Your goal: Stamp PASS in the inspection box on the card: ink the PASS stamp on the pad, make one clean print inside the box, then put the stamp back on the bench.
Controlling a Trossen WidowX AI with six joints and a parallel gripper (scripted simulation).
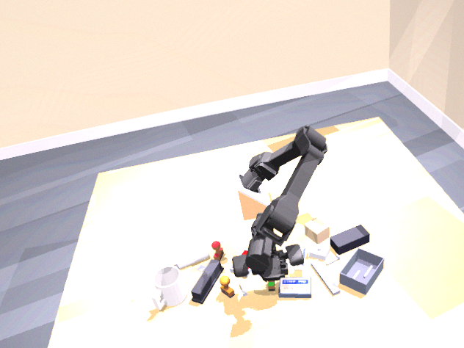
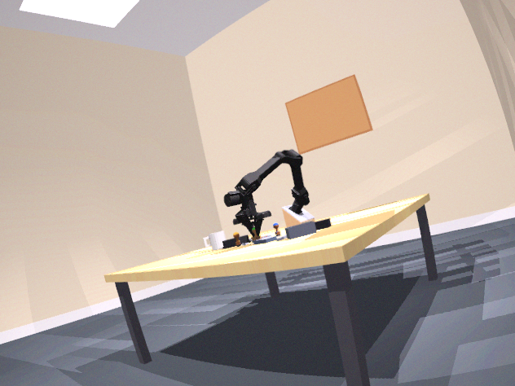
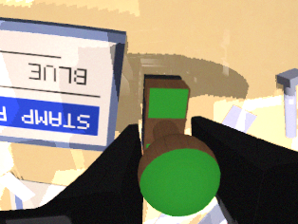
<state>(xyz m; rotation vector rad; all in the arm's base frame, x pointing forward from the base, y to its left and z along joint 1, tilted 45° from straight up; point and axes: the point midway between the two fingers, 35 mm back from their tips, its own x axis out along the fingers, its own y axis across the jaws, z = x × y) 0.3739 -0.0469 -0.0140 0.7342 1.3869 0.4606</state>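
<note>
The red ink pad lies 12 cm behind my gripper tip, 5 cm to the right of it and 3 cm below it. The rest, counted from my gripper tip: yellow-knobbed stamp 12 cm to the right, 3 cm behind, 1 cm below; then blue-labelled pad tin 6 cm to the left, 3 cm ahead, 2 cm below; then green-knobbed stamp right at my gripper tip.
</note>
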